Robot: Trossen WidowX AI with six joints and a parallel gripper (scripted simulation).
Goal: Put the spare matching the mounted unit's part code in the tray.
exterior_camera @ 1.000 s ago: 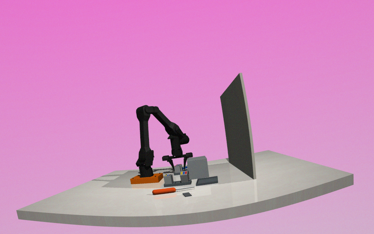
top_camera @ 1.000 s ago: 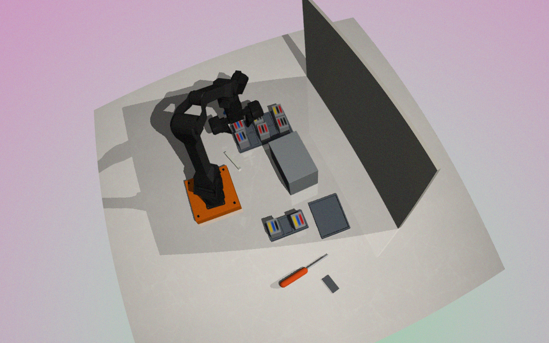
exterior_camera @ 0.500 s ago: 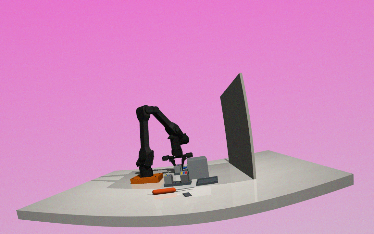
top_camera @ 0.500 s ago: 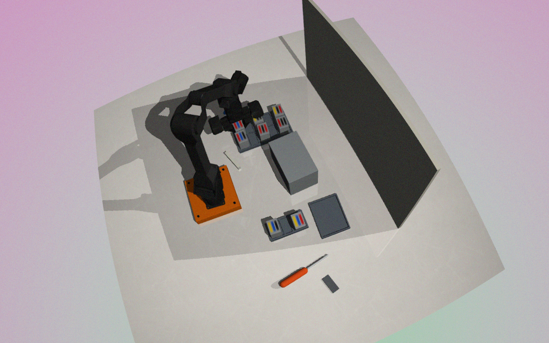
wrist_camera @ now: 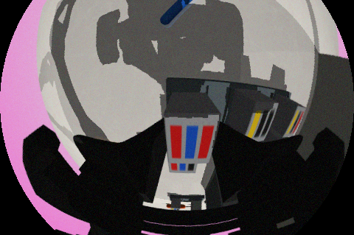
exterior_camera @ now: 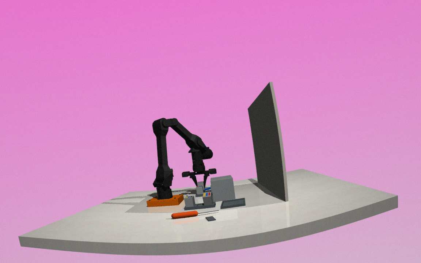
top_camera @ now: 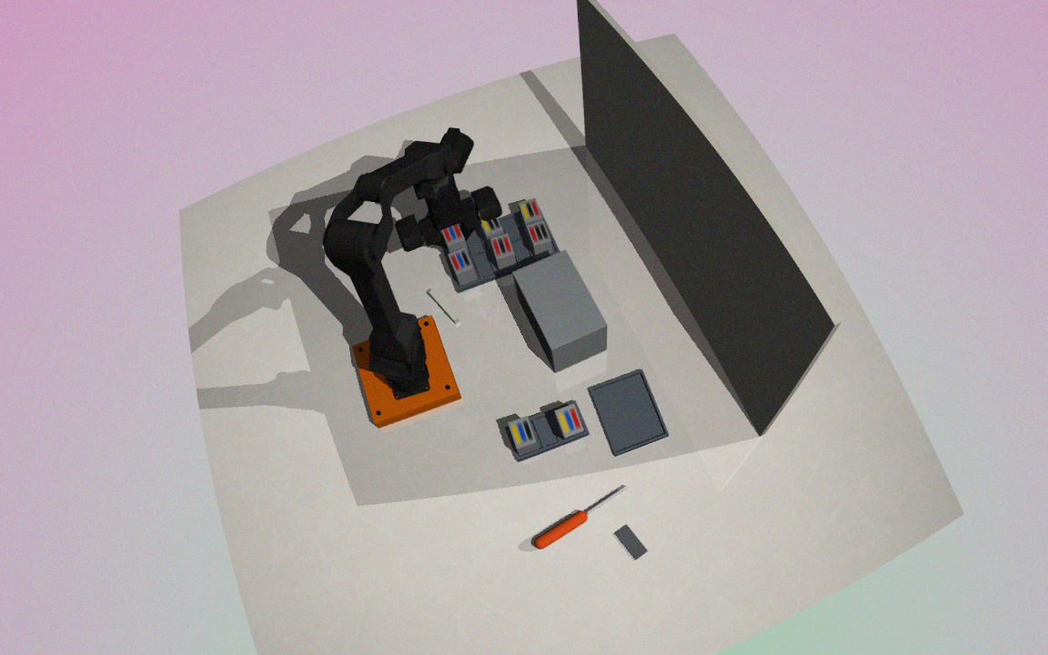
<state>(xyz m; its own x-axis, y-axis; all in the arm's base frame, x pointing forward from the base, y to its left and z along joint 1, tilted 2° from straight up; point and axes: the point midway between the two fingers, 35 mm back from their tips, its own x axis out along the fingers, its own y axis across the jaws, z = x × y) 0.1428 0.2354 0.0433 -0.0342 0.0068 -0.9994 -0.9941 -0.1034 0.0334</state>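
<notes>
My gripper tip is now 400 mm to the left of the dark flat tray, 200 mm short of it and 30 mm above it. Also, from my gripper tip: grey unit: 200 mm to the right, 140 mm ahead, 20 mm above; grey spare: 20 mm above; blue marker pen: 160 mm to the left, 30 mm below.
</notes>
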